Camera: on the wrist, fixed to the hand. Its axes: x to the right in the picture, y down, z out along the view.
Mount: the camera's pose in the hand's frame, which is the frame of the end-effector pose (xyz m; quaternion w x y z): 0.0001 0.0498 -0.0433 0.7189 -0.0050 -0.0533 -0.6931
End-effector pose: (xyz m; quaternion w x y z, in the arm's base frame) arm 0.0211 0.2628 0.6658 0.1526 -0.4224 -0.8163 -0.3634
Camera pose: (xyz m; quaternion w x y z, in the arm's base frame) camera 0.0584 0.2505 0.7188 0.1878 -0.2420 0.8858 0.3486
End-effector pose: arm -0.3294 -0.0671 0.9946 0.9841 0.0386 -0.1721 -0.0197
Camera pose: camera -0.3133 -0.0145 0.9581 0.6848 0.1411 -0.1493 -0.6992
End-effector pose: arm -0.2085 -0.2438 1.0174 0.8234 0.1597 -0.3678 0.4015
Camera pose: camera -0.2266 -0.1884 0.9865 0.8514 0.3870 -0.1996 -0.2924
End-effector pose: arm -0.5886 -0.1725 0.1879 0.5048 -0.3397 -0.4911 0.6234
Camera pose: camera -0.5635 -0.1611 0.1279 0.7671 0.1269 -0.6185 0.1139
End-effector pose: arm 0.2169 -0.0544 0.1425 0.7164 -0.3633 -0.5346 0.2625
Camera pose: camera 0.2590 -0.0349 0.0955 0.6667 0.1198 -0.6756 -0.2911
